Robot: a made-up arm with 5 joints.
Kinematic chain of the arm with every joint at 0, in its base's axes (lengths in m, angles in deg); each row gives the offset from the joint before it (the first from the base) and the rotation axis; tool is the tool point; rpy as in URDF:
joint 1: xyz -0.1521 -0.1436 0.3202 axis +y
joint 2: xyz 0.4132 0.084 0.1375 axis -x
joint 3: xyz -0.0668 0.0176 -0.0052 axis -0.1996 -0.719 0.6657
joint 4: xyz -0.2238 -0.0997 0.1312 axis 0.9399 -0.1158 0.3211
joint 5: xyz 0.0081 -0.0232 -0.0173 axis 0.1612 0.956 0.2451
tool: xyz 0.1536 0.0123 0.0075 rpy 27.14 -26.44 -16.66
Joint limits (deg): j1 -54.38..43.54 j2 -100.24..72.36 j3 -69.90..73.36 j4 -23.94..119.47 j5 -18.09..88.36
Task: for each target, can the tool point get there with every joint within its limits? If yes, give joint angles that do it. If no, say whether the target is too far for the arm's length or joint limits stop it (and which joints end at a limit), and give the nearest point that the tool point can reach.
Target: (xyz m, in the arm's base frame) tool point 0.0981 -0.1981 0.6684
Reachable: yes | joints -16.99 -44.92 -38.33 76.80 12.68
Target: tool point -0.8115 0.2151 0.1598
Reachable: no: joint limits stop it (at a limit: joint 1, joint 4, joint 5) | nearest point -0.3473 0.0478 0.4886 | short by 0.593 m
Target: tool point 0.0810 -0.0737 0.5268
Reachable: yes | joints -6.13 53.64 25.35 19.81 41.03
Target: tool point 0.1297 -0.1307 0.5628
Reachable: yes | joints -4.83 30.05 45.22 -0.96 26.01
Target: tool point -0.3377 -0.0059 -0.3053
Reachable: no: joint limits stop it (at a limit: joint 1, joint 4, joint 5) | nearest point 0.0272 -0.0429 0.0318 | short by 0.498 m
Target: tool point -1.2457 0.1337 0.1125
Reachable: no: too far | nearest point -0.3864 -0.0056 0.5316 | short by 0.966 m
